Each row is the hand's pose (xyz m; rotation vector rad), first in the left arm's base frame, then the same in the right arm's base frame.
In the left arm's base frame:
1: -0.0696 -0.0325 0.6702 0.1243 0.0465 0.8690
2: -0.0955 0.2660 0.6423 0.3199 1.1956 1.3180
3: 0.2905 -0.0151 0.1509 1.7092 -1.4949 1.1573
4: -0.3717 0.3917 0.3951 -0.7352 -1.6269 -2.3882
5: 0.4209 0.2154 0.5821 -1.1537 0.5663 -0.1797
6: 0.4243 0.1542 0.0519 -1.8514 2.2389 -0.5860
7: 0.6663 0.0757 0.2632 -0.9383 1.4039 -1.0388
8: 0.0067 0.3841 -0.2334 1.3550 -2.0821 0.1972
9: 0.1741 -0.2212 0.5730 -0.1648 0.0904 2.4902
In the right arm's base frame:
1: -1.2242 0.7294 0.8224 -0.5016 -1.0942 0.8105
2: -1.1918 1.0247 0.7745 -0.5197 0.1593 1.1197
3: -0.6191 0.7276 1.0055 -0.7530 1.8443 -2.2436
4: -1.0359 1.1263 0.4302 -0.7184 1.3824 2.0823
5: -0.9781 0.9876 1.2497 -0.8870 -0.5539 -0.8556
6: -0.4760 0.8950 1.0941 -0.9379 1.3383 -1.3368
7: -0.6061 0.8373 1.3926 -0.1686 0.3102 -1.3192
8: -0.3226 1.0937 0.5985 -1.0060 2.3241 -1.0935
9: -1.0657 0.5433 1.0339 -1.6579 -0.3392 1.9454

